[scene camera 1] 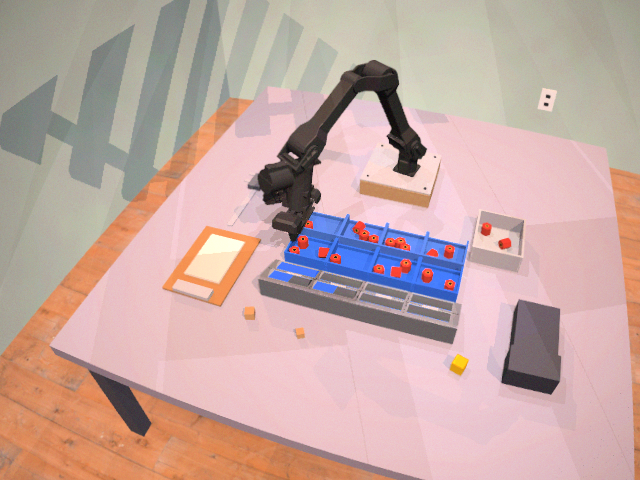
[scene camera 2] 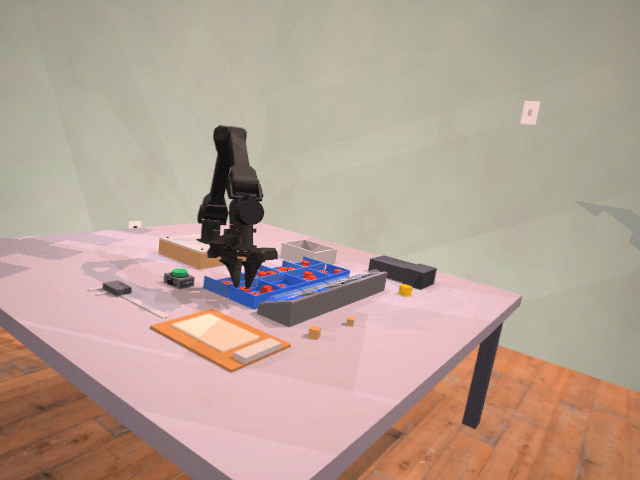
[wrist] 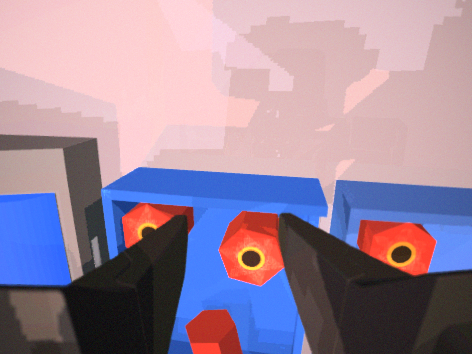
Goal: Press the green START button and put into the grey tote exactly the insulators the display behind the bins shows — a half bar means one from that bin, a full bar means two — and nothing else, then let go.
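My gripper [scene camera 1: 293, 239] [scene camera 2: 242, 287] [wrist: 233, 225] is partly open and empty, low over the end bin of the display-side row. In the wrist view an upright red insulator [wrist: 251, 257] shows between the fingers, close to the right fingertip. Another insulator [wrist: 145, 225] is partly behind the left finger, and a lying one [wrist: 212, 330] is below. The grey tote [scene camera 1: 496, 260] [scene camera 2: 308, 252] holds two insulators, one upright [scene camera 1: 486, 228] and one lying [scene camera 1: 504, 243]. The display [scene camera 1: 356, 311] [scene camera 2: 336, 302] shows one full blue bar [scene camera 1: 298, 269] and two half bars [scene camera 1: 280, 276] [scene camera 1: 324, 287]. The green START button [scene camera 2: 179, 272] stands behind the arm.
The blue bins [scene camera 1: 372, 274] [scene camera 2: 242, 298] stand in two rows with more red insulators. An orange clipboard [scene camera 1: 175, 273] [scene camera 2: 193, 341], orange cubes [scene camera 1: 249, 313] [scene camera 1: 299, 333], a yellow cube [scene camera 1: 459, 364] [scene camera 2: 405, 290] and a dark block [scene camera 1: 535, 343] [scene camera 2: 400, 269] lie around them.
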